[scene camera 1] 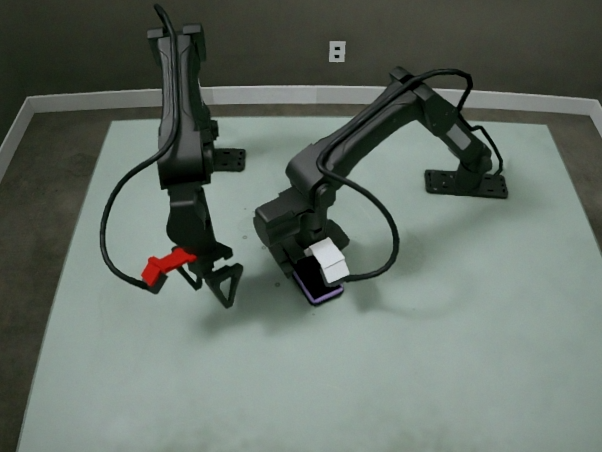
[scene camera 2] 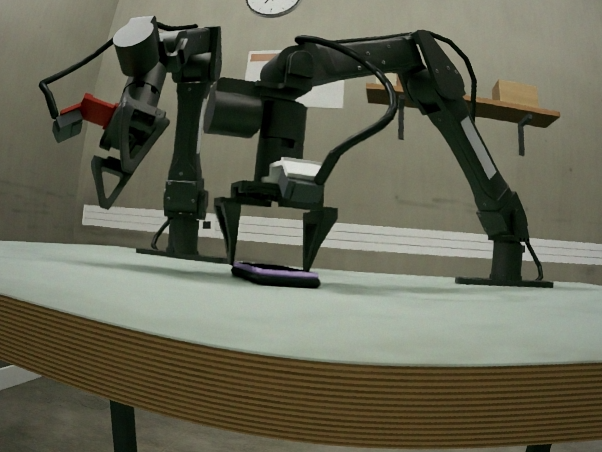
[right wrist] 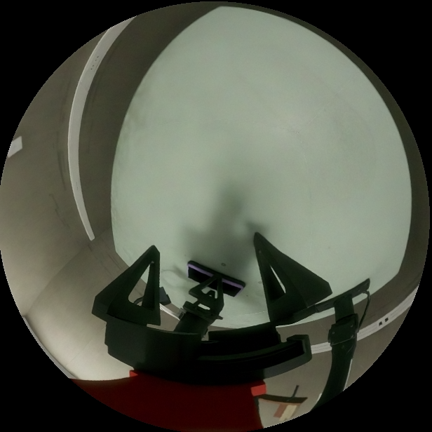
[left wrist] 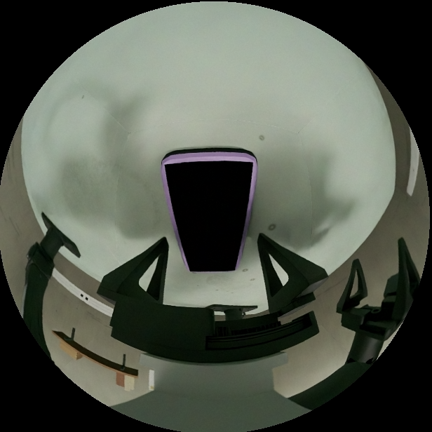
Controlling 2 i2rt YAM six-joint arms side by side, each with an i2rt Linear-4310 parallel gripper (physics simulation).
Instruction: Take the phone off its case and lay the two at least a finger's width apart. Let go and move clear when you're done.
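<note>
The phone (scene camera 1: 314, 279) (left wrist: 209, 215) has a black screen and a purple edge. It lies screen up in its black case (scene camera 2: 285, 282) (left wrist: 207, 151), which rests flat on the table. My left gripper (scene camera 2: 270, 266) (left wrist: 212, 239) is open and points down over the phone, with its fingers apart on either side of the far end. Its tips are low, close to the phone's height; whether they touch is unclear. In scene camera 1 the left wrist hides part of the phone. My right gripper (scene camera 1: 214, 297) (scene camera 2: 115, 190) (right wrist: 202, 244) is open and empty, raised and tilted, to the left in both scene views.
The pale green table (scene camera 1: 320, 380) (scene camera 2: 400, 325) carries both arm bases; the left arm's base plate (scene camera 1: 466, 184) is at the right and the right arm's (scene camera 1: 230, 160) at the back left. The left wrist's looping cable (scene camera 1: 395, 235) hangs to the right of the phone.
</note>
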